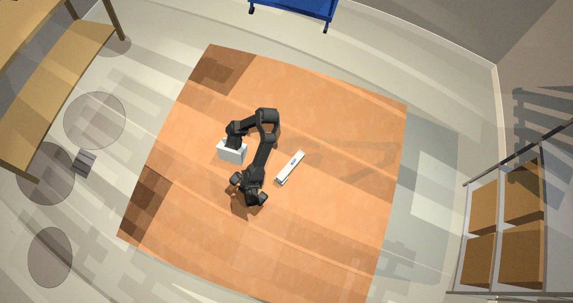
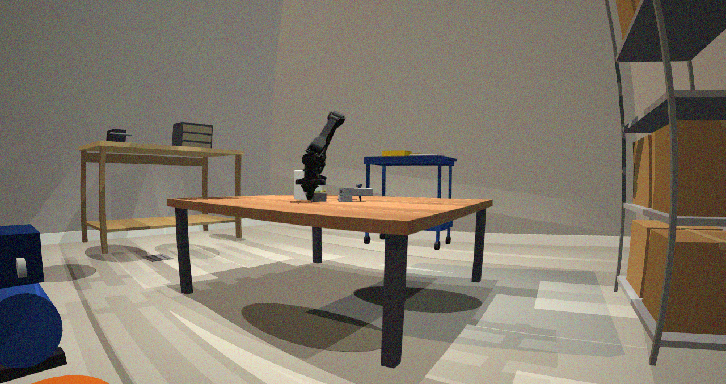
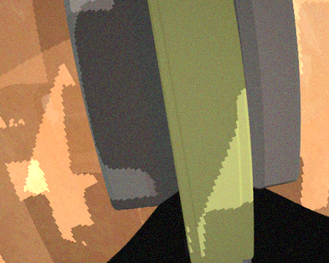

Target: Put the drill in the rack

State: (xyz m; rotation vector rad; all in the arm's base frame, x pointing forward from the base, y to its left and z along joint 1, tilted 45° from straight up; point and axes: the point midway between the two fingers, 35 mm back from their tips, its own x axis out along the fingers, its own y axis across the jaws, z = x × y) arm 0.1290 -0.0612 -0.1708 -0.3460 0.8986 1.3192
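The drill is 40 mm to the left of my gripper tip, 40 mm above it and 10 mm ahead of it. The rest, counted from my gripper tip: dark key (200 mm to the left, 160 mm ahead, 40 mm above); grey housing (180 mm to the left, 150 mm ahead, 30 mm above); small grey rack (50 mm to the left, 20 mm ahead, 10 mm above).
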